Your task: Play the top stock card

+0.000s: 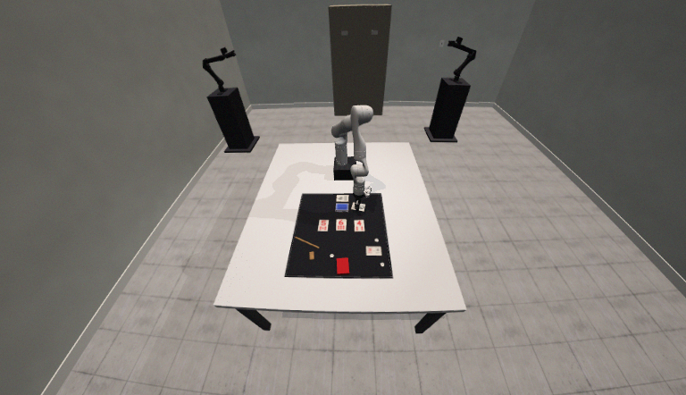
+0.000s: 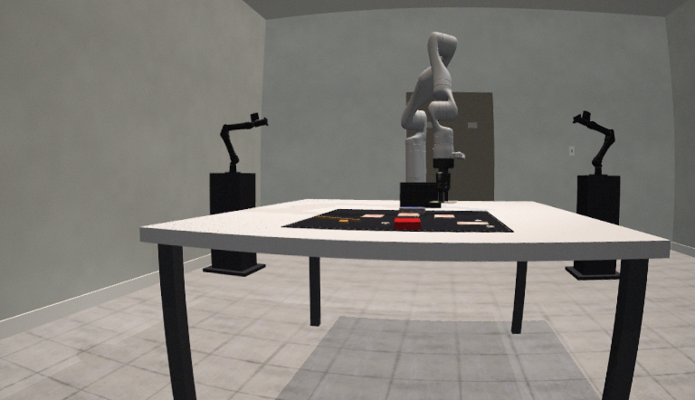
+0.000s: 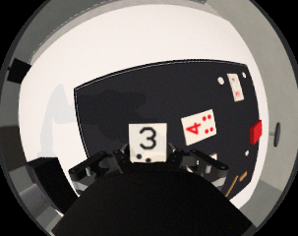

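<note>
My gripper is now 160 mm short of the black mat, 120 mm to the left of it and 70 mm above it. Also, from my hand: wooden stick (260 mm ahead, 320 mm to the right, 50 mm below); blue-backed card (10 mm below); black 6 card (110 mm behind, 110 mm to the right, 50 mm below).
</note>
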